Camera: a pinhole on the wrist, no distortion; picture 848 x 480 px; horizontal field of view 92.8 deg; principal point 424.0 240.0 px. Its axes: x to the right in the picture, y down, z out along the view. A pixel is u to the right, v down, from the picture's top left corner.
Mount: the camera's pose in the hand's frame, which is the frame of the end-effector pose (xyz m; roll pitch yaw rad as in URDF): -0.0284 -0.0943 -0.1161 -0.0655 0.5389 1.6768
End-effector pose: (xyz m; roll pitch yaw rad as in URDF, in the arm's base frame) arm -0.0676 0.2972 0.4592 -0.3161 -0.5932 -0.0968
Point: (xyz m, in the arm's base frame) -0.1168 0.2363 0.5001
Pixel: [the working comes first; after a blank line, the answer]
In the camera's frame: -0.0668 -0.0258 0.1345

223.5 162.5
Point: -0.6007 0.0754 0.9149
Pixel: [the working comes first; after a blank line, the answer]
In the camera's frame: -0.6428 0.1518 0.3967

outside the picture
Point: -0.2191 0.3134 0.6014
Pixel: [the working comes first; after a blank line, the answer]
In the camera's frame: -0.1294 -0.0037 0.2837

239.8 234.7
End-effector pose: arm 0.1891 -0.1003 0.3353 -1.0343 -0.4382 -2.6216
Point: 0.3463 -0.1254 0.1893
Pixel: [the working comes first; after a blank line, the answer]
In the camera's frame: 0.1129 0.1054 0.2629

597.5 401.8
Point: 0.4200 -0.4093 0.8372
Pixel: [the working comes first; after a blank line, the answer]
In the camera's frame: -0.4714 -0.2190 0.5061

47.9 65.3
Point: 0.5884 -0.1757 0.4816
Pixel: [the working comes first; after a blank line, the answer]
In the camera's frame: -0.2257 0.1601 0.4329

213.5 389.3
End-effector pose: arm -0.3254 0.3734 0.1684 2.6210 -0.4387 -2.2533
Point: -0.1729 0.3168 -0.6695
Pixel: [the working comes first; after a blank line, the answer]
In the camera's frame: -0.6602 0.3889 0.4219

outside the picture
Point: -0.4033 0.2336 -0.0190
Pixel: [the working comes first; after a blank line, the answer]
In the camera's frame: -0.2066 -0.1011 0.2287

59.1 61.4
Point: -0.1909 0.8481 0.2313
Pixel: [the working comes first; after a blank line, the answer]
In the camera's frame: 0.3647 0.2975 0.2342

outside the picture
